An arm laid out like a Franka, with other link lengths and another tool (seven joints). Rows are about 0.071 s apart.
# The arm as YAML. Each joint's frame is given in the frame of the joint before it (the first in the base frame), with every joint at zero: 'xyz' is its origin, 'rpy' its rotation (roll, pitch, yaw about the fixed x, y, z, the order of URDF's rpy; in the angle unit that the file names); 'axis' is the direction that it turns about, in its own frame. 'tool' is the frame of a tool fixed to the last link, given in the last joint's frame.
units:
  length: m
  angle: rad
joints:
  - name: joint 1
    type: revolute
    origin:
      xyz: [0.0, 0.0, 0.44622]
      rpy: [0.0, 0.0, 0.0]
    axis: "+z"
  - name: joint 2
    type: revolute
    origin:
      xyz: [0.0, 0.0, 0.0]
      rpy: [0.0, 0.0, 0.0]
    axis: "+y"
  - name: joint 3
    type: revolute
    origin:
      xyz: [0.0, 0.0, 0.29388]
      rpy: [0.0, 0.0, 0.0]
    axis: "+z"
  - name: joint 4
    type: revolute
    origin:
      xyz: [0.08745, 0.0, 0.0]
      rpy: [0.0, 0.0, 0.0]
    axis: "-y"
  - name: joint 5
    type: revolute
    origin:
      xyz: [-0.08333, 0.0, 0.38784]
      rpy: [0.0, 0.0, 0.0]
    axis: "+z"
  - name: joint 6
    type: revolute
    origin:
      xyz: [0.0, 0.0, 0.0]
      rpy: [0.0, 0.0, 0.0]
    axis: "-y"
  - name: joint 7
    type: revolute
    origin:
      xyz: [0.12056, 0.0, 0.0]
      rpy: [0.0, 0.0, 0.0]
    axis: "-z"
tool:
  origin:
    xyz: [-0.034, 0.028, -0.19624]
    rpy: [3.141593, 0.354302, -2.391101]
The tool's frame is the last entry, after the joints.
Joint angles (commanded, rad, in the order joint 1, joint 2, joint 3, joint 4, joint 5, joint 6, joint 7), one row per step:
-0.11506, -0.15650, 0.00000, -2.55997, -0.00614, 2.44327, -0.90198
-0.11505, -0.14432, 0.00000, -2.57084, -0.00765, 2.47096, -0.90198
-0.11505, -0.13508, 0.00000, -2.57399, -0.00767, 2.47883, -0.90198
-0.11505, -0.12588, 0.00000, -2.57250, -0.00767, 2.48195, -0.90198
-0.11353, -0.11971, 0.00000, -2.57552, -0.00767, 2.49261, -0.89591
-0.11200, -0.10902, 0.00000, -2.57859, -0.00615, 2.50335, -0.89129
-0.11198, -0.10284, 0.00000, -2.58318, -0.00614, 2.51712, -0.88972
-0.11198, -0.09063, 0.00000, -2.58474, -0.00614, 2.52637, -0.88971
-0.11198, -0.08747, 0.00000, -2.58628, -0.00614, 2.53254, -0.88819
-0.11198, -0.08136, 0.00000, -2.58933, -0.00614, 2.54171, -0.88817
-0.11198, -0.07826, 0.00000, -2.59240, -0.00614, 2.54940, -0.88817
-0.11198, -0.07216, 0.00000, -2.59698, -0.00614, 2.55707, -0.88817
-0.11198, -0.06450, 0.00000, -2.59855, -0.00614, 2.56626, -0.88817
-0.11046, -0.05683, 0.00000, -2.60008, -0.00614, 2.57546, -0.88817
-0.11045, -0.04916, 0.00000, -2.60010, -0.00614, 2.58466, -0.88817
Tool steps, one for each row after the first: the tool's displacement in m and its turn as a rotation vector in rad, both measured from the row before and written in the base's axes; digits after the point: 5 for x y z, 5 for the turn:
-0.00080, 0.00004, -0.00748, -0.00139, -0.00451, 0.00127
-0.00104, 0.00013, -0.00472, 0.00055, 0.00449, 0.00005
0.00002, 0.00000, -0.00325, 0.00055, 0.00456, 0.00002
-0.00004, 0.00097, -0.00305, 0.00011, -0.00152, -0.00449
-0.00071, 0.00107, -0.00508, 0.00151, 0.00285, -0.00422
-0.00029, 0.00013, -0.00338, -0.00021, -0.00300, -0.00150
-0.00073, 0.00009, -0.00526, 0.00055, 0.00449, 0.00002
0.00001, 0.00007, -0.00148, -0.00008, -0.00147, -0.00150
-0.00056, 0.00008, -0.00311, 0.00004, -0.00001, 0.00001
-0.00040, 0.00005, -0.00190, -0.00013, -0.00151, 0.00003
-0.00159, 0.00019, -0.00379, 0.00037, 0.00299, 0.00003
-0.00020, 0.00003, -0.00320, 0.00005, 0.00003, 0.00003
-0.00012, 0.00070, -0.00319, 0.00005, 0.00000, 0.00155
0.00047, -0.00004, -0.00263, -0.00012, -0.00151, 0.00004

